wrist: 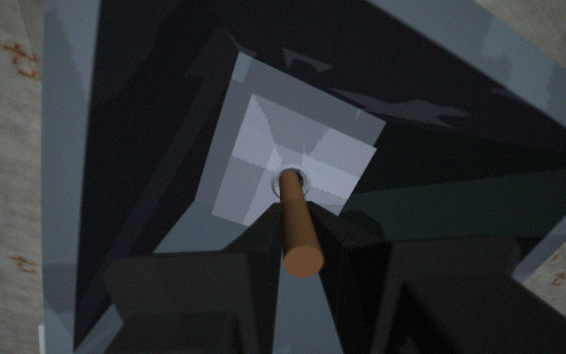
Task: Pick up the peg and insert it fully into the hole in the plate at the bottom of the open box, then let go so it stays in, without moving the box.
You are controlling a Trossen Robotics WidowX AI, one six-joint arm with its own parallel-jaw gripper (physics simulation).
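Note:
An orange-brown peg stands lengthwise between the dark fingers of my gripper, which is shut on it. The peg's near end faces the camera and its far end points down at the hole. The hole has a light ring around it and sits in the pale square plate at the bottom of the open box. The peg's far end overlaps the left part of the hole in the view; a dark part of the hole shows to its right. I cannot tell whether the tip is inside the hole or above it.
The box's dark inner walls rise around the plate on the left, top and right. Its blue-grey rim runs along the left and upper right. A pale stone-like surface with reddish marks shows outside the box.

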